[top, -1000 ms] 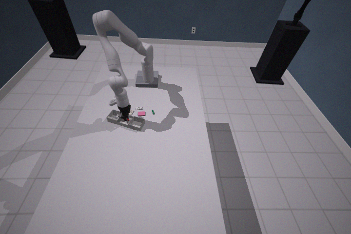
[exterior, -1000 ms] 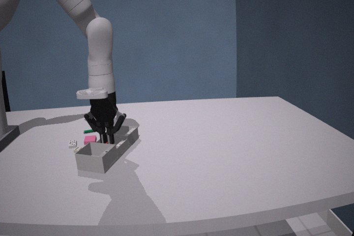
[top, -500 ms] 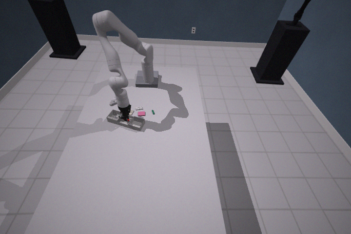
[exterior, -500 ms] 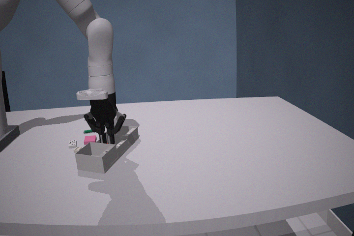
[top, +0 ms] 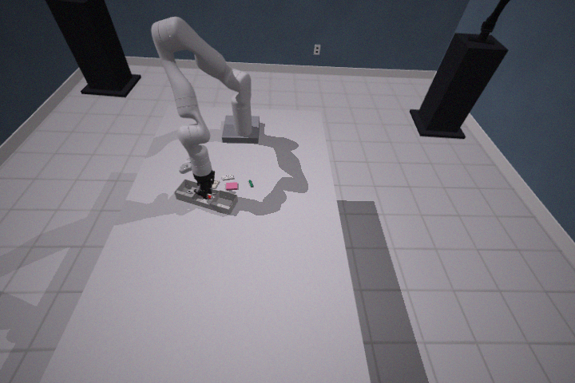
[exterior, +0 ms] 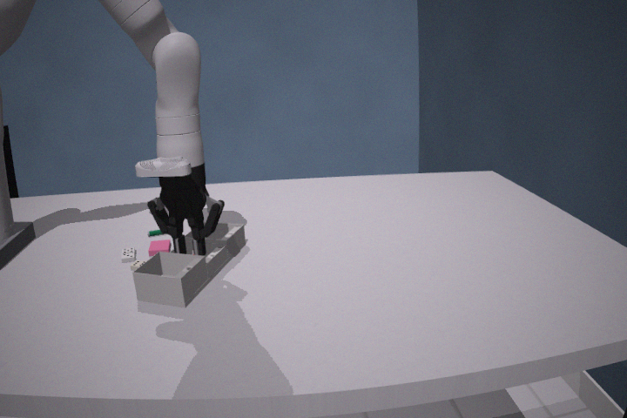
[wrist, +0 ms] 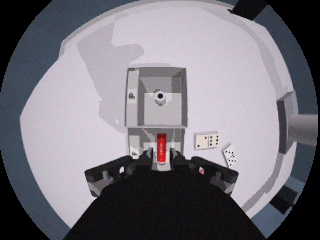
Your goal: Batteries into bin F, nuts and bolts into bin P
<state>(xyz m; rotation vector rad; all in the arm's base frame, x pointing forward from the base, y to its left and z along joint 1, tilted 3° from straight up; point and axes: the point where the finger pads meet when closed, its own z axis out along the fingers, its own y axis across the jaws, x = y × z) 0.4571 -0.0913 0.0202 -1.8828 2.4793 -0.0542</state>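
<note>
My hand is 1 cm short of the grey three-part bin and 1 cm above it. Also, from my hand: grey nut (2 cm behind, 9 cm to the right, 3 cm below); then red battery (1 cm to the right, 2 cm below); then cream domino-like tile (9 cm behind, 1 cm to the left, 3 cm below).
</note>
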